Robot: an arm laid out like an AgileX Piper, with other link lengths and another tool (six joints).
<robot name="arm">
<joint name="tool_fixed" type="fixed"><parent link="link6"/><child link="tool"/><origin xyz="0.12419 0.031 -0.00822" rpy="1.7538 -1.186 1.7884"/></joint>
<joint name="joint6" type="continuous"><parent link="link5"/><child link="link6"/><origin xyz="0.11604 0 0.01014"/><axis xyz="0.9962 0 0.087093"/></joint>
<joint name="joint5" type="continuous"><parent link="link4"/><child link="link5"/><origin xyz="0 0 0"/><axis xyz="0 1 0"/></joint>
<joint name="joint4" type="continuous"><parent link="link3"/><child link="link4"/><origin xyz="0.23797 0 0.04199"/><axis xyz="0.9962 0 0.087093"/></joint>
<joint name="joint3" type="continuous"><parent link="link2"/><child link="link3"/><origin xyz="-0.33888 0 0.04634"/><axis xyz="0 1 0"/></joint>
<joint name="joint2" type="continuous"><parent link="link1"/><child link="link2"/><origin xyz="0 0 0"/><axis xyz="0 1 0"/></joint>
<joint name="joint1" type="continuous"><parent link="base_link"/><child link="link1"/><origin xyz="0 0 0.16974"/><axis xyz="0 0 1"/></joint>
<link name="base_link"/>
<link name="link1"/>
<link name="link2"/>
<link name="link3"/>
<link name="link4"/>
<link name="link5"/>
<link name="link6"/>
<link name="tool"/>
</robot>
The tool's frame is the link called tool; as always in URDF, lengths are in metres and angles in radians. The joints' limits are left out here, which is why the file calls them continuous.
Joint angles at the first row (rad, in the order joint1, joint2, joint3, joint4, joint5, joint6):
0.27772 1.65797 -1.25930 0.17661 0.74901 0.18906
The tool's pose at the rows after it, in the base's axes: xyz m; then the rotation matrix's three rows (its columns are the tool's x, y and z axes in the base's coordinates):
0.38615, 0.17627, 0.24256; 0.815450, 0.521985, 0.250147; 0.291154, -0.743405, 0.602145; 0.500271, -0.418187, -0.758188
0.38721, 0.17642, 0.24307; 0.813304, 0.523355, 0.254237; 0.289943, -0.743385, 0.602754; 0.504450, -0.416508, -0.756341
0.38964, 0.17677, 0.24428; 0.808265, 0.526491, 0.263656; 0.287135, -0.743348, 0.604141; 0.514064, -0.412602, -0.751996
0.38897, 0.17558, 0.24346; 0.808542, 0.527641, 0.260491; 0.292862, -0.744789, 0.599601; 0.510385, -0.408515, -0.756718
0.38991, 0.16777, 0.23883; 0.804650, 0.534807, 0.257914; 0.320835, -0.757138, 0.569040; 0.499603, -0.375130, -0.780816
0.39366, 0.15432, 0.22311; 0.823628, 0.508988, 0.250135; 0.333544, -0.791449, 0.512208; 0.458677, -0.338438, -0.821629
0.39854, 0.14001, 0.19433; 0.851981, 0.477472, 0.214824; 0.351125, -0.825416, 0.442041; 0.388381, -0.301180, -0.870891
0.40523, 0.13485, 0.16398; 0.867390, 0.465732, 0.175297; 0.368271, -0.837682, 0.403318; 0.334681, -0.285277, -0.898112
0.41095, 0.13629, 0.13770; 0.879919, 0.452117, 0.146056; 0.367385, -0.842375, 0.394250; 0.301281, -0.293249, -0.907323
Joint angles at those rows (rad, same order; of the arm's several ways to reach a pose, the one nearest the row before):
0.27771 1.65797 -1.25929 0.17576 0.74901 0.18905
0.27770 1.65798 -1.25929 0.17577 0.74407 0.18904
0.27772 1.65797 -1.25931 0.17575 0.73267 0.18907
0.27772 1.65797 -1.25928 0.16911 0.73660 0.18906
0.27770 1.66189 -1.25930 0.12066 0.74086 0.19768
0.27773 1.68975 -1.25930 0.03327 0.75115 0.25583
0.27772 1.75108 -1.25931 -0.05780 0.76172 0.31275
0.27771 1.82462 -1.25930 -0.09985 0.74356 0.33198
0.27772 1.89069 -1.25928 -0.10476 0.71354 0.34203

